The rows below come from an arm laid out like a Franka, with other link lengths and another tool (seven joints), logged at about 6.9 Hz.
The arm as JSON. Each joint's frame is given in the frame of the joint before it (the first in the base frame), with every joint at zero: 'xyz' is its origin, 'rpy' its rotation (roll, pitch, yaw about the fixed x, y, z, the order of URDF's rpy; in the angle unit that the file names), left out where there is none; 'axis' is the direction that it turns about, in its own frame. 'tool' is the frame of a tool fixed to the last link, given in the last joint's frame.
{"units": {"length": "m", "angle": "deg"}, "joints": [
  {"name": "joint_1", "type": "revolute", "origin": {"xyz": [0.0, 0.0, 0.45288]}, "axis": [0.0, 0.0, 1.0]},
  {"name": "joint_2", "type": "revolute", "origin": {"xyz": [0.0, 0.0, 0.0]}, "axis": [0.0, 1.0, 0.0]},
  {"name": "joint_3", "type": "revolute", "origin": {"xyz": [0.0, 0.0, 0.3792]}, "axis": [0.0, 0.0, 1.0]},
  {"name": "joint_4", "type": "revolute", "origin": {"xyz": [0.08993, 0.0, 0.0]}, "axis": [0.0, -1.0, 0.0]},
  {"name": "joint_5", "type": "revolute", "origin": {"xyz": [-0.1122, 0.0, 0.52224]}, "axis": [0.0, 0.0, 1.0]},
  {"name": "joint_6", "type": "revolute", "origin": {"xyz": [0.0, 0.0, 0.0]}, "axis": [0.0, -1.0, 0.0]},
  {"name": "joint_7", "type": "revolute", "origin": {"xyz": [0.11, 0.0, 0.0]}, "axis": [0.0, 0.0, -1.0]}
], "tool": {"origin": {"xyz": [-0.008, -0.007, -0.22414], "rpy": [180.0, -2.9, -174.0]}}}
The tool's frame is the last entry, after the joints.
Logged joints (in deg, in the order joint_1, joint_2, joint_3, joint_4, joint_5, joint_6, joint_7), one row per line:
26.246 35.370 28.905 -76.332 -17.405 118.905 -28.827
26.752 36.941 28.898 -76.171 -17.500 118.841 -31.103
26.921 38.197 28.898 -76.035 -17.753 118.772 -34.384
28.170 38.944 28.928 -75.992 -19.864 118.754 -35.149
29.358 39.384 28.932 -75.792 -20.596 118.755 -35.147
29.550 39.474 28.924 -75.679 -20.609 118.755 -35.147
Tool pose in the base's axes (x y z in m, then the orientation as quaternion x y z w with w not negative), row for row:
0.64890 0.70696 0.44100 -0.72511 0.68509 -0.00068 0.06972
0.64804 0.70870 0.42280 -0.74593 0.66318 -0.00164 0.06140
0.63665 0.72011 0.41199 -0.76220 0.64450 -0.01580 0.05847
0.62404 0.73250 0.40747 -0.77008 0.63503 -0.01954 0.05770
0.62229 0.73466 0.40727 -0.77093 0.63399 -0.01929 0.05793
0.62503 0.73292 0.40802 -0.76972 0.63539 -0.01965 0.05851
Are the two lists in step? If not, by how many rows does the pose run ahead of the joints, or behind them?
The pose runs 1 row ahead of the joints: the pose in row i belongs to the joints in row i + 1.
